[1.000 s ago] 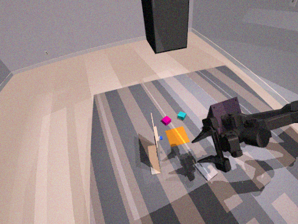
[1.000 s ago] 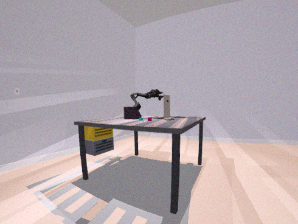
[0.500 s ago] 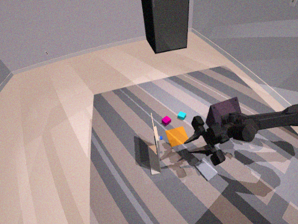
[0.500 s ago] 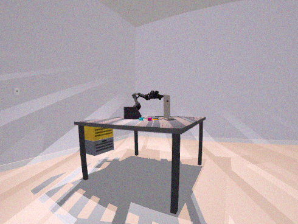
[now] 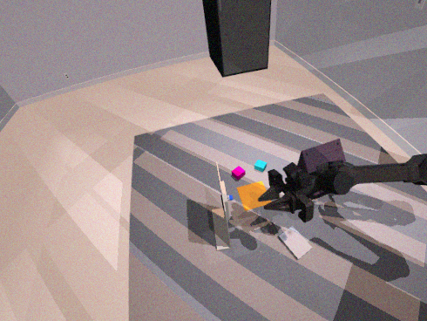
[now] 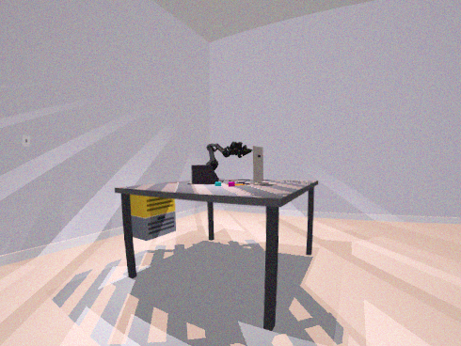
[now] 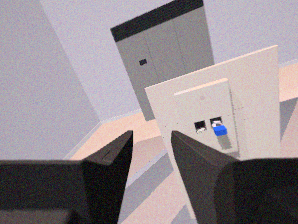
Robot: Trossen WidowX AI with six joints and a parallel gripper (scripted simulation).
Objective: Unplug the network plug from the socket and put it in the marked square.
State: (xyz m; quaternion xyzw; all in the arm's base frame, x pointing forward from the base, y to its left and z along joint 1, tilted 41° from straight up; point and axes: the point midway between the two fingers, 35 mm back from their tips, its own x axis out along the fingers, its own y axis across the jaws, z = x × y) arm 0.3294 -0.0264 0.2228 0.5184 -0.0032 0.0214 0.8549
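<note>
My gripper tip is 80 mm to the left of the blue network plug, 70 mm short of it and 50 mm above it. Also, from my gripper tip: beige panel (140 mm below, 90 mm ahead, 80 mm to the right); orange marked square (280 mm below, 180 mm to the right, 70 mm behind); pale flat tile (270 mm below, 130 mm behind, 60 mm to the left).
</note>
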